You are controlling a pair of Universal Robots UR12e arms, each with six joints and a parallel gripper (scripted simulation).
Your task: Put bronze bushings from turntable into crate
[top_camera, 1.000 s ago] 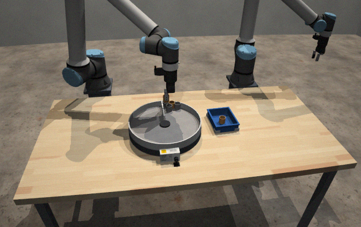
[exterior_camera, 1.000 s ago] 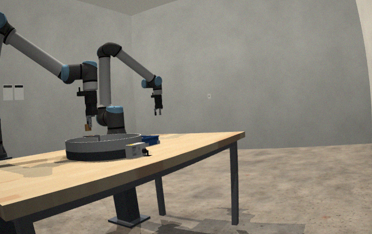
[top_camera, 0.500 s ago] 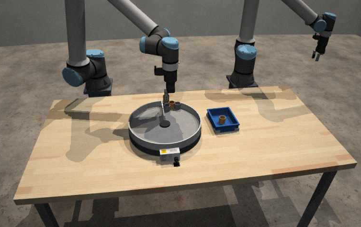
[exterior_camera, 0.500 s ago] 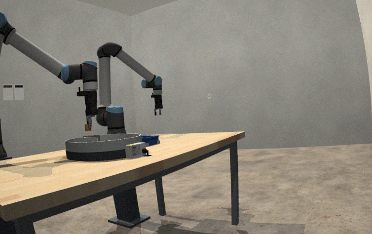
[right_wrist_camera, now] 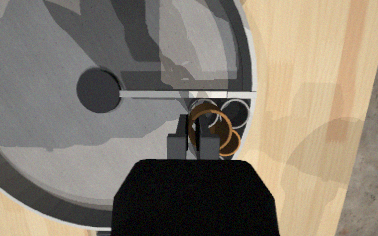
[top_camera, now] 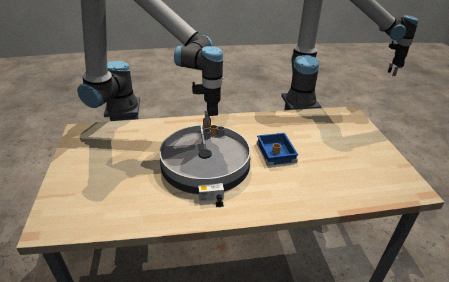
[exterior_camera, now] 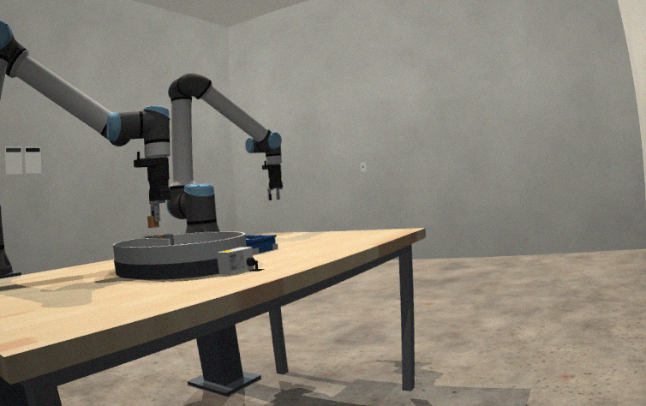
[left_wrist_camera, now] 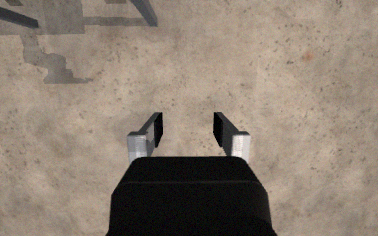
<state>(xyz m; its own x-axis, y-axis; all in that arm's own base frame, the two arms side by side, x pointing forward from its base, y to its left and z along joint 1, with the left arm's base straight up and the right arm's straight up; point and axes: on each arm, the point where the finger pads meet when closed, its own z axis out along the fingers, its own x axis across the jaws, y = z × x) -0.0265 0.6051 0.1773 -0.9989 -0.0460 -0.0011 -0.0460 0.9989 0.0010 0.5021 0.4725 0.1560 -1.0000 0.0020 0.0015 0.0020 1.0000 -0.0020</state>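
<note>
Now: right hand 340 mm to the right of the blue crate, 130 mm above it and 70 mm short of it.
</note>
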